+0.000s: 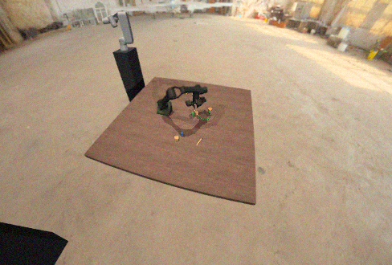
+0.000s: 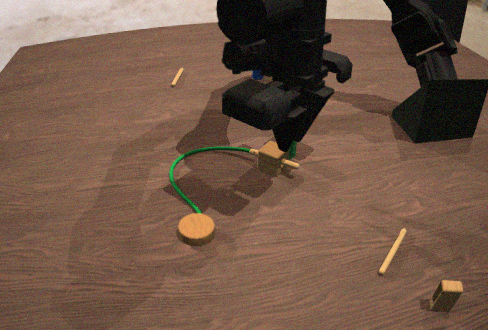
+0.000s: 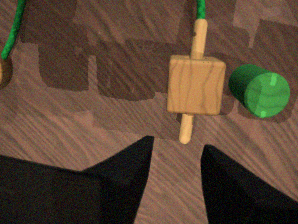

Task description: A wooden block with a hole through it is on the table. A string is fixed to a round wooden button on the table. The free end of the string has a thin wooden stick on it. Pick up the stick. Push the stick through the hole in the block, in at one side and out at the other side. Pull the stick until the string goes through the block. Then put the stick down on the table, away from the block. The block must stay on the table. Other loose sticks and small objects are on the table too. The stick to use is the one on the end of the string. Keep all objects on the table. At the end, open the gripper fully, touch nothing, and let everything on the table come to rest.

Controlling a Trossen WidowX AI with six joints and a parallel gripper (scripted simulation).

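My gripper tip is 2 cm short of the thin wooden stick, 4 cm to the left of it and 4 cm above it. From my gripper tip the other things lie so: blue cylinder 5 cm behind, 31 cm to the right, 3 cm below; then round wooden button 13 cm ahead, 7 cm to the left, 4 cm below; then green cylinder 2 cm behind, 5 cm to the right, 3 cm below.
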